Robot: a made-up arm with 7 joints. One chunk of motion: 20 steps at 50 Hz.
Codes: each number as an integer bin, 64 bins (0 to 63) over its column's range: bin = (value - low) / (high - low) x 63, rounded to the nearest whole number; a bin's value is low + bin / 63 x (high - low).
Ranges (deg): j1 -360.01..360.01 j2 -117.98..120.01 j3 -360.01..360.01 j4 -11..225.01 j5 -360.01..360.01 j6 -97.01..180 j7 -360.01..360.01
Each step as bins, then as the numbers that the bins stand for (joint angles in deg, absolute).
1 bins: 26 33 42 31 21 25 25
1 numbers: -62.86 6.68 120.00 105.13 -120.00 12.91 -74.29
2 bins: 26 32 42 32 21 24 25
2 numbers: -62.86 2.90 120.00 108.88 -120.00 8.52 -74.29
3 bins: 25 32 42 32 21 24 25
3 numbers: -74.29 2.90 120.00 108.88 -120.00 8.52 -74.29
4 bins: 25 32 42 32 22 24 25
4 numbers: -74.29 2.90 120.00 108.88 -108.57 8.52 -74.29
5 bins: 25 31 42 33 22 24 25
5 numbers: -74.29 -0.87 120.00 112.62 -108.57 8.52 -74.29
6 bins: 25 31 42 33 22 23 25
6 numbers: -74.29 -0.87 120.00 112.62 -108.57 4.12 -74.29
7 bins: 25 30 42 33 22 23 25
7 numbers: -74.29 -4.65 120.00 112.62 -108.57 4.12 -74.29
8 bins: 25 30 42 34 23 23 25
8 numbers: -74.29 -4.65 120.00 116.37 -97.15 4.12 -74.29
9 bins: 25 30 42 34 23 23 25
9 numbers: -74.29 -4.65 120.00 116.37 -97.15 4.12 -74.29
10 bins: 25 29 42 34 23 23 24
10 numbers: -74.29 -8.43 120.00 116.37 -97.15 4.12 -85.72
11 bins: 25 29 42 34 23 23 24
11 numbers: -74.29 -8.43 120.00 116.37 -97.15 4.12 -85.72
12 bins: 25 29 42 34 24 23 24
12 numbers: -74.29 -8.43 120.00 116.37 -85.72 4.12 -85.72
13 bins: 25 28 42 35 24 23 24
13 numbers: -74.29 -12.21 120.00 120.12 -85.72 4.12 -85.72
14 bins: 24 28 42 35 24 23 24
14 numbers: -85.72 -12.21 120.00 120.12 -85.72 4.12 -85.72
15 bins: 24 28 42 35 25 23 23
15 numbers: -85.72 -12.21 120.00 120.12 -74.29 4.12 -97.15
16 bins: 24 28 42 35 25 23 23
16 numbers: -85.72 -12.21 120.00 120.12 -74.29 4.12 -97.15
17 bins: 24 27 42 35 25 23 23
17 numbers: -85.72 -15.98 120.00 120.12 -74.29 4.12 -97.15
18 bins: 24 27 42 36 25 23 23
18 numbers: -85.72 -15.98 120.00 123.86 -74.29 4.12 -97.15
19 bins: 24 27 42 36 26 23 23
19 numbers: -85.72 -15.98 120.00 123.86 -62.86 4.12 -97.15
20 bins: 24 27 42 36 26 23 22
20 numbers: -85.72 -15.98 120.00 123.86 -62.86 4.12 -108.57
